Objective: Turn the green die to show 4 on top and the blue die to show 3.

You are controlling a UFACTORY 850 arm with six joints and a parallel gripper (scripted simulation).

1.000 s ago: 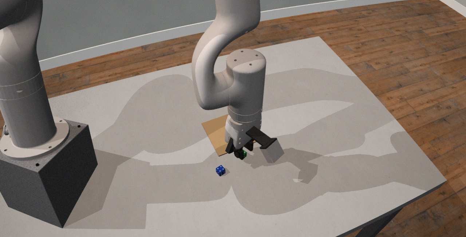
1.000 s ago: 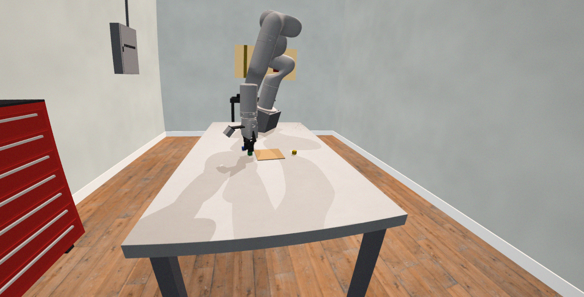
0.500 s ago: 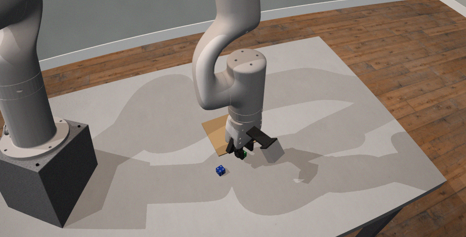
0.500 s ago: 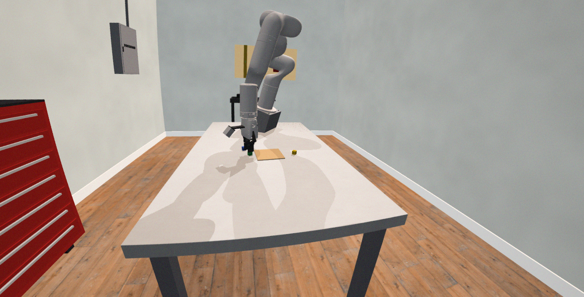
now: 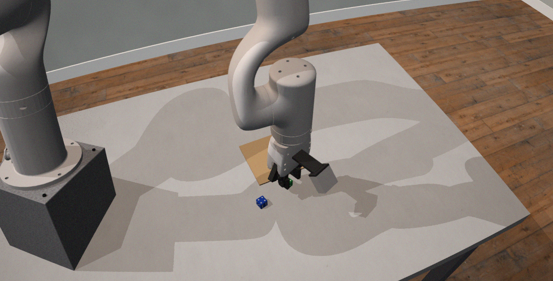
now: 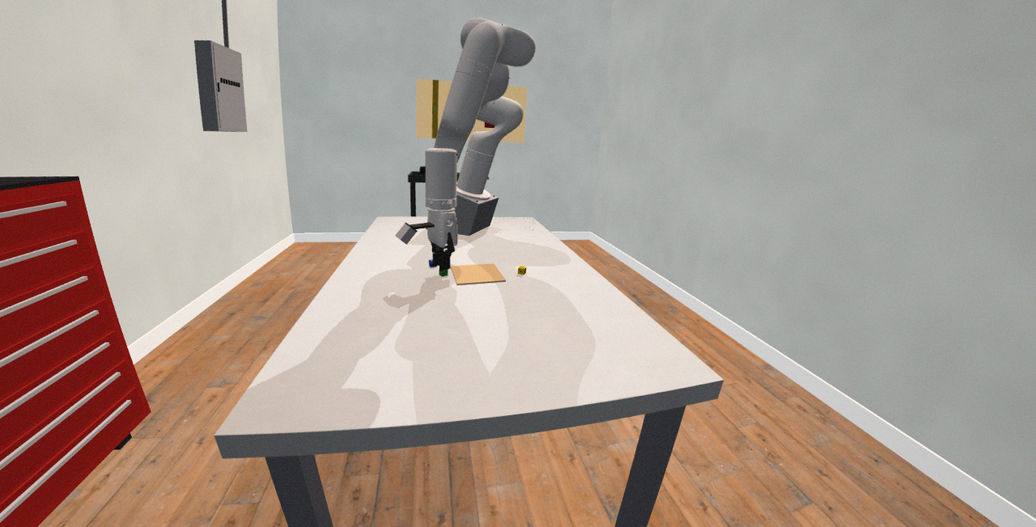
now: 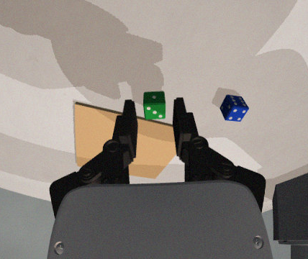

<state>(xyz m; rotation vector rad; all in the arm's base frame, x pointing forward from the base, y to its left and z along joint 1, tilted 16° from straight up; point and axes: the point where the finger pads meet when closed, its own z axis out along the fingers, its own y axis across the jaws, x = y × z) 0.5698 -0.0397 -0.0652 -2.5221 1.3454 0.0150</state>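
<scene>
Now: the green die 4 cm below my hand and 1 cm to the left of it. The rest, counted from my hand: blue die: 8 cm behind, 4 cm to the right, 4 cm below; tan mat: 10 cm to the left, 4 cm below, 2 cm behind; yellow die: 24 cm to the left, 4 cm below, 3 cm behind.
</scene>
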